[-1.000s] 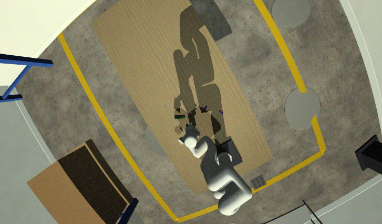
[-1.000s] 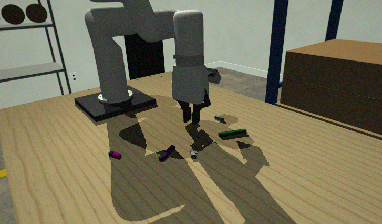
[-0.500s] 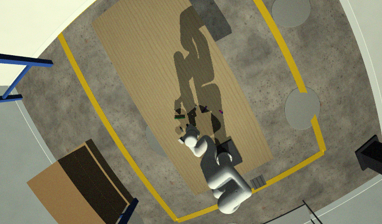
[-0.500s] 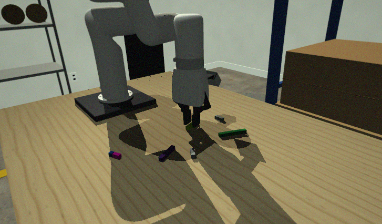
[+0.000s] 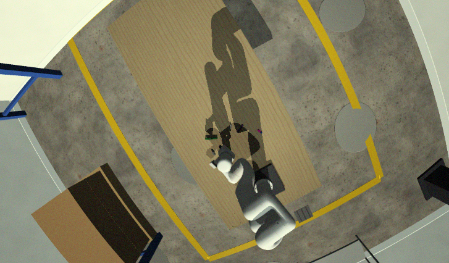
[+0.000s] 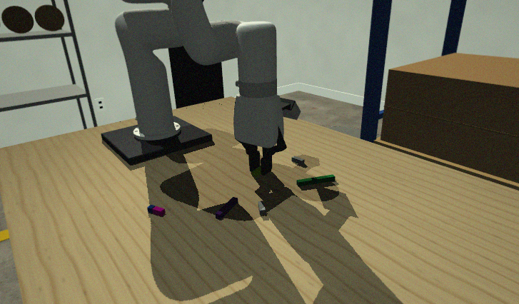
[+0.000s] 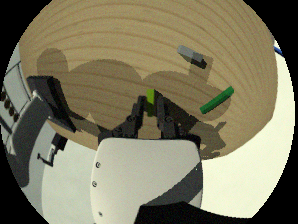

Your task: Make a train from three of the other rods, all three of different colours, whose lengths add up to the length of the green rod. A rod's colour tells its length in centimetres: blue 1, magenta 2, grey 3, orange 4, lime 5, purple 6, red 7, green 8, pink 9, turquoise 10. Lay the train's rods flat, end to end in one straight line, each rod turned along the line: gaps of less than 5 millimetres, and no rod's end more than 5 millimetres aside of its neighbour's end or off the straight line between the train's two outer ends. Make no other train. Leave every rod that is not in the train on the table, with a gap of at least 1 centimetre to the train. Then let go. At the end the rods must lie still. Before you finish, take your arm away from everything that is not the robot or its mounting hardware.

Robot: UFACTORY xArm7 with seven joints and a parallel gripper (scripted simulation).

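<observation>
Right now the lime rod is 2 cm below my hand. Also, from my hand: magenta rod: 3 cm behind, 24 cm to the right, 2 cm below; then purple rod: 6 cm ahead, 15 cm to the right, 2 cm below; then green rod: 12 cm ahead, 4 cm to the left, 2 cm below.
</observation>
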